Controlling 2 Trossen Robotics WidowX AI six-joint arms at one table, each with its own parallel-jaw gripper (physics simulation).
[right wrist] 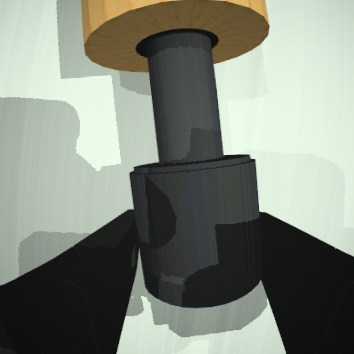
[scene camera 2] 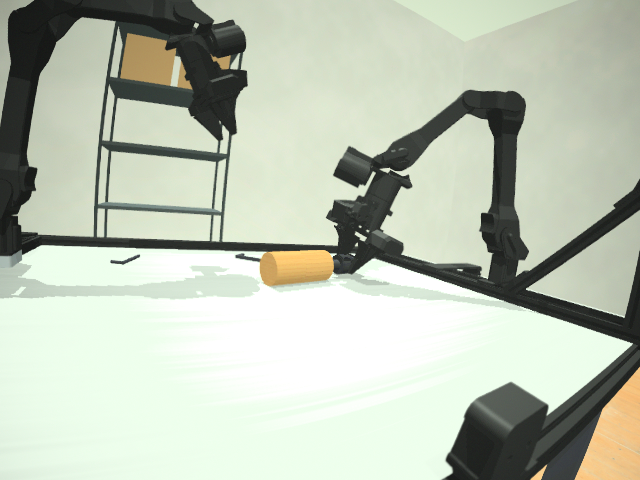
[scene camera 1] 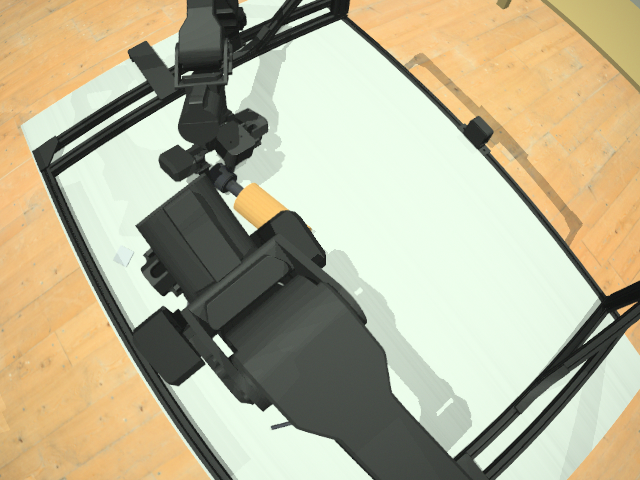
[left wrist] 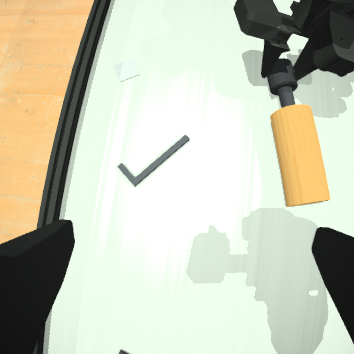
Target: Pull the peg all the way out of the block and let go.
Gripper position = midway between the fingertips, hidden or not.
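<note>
Left gripper [scene camera 1: 212, 286] [scene camera 2: 227, 137] [left wrist: 197, 237] open, holding nothing. Right gripper [scene camera 1: 220, 181] gripping a dark peg [right wrist: 196, 211] [left wrist: 281, 79]. Cylindrical wooden block [scene camera 2: 287, 267] [right wrist: 119, 42] [scene camera 1: 253, 203] [left wrist: 303, 176] visible too.
</note>
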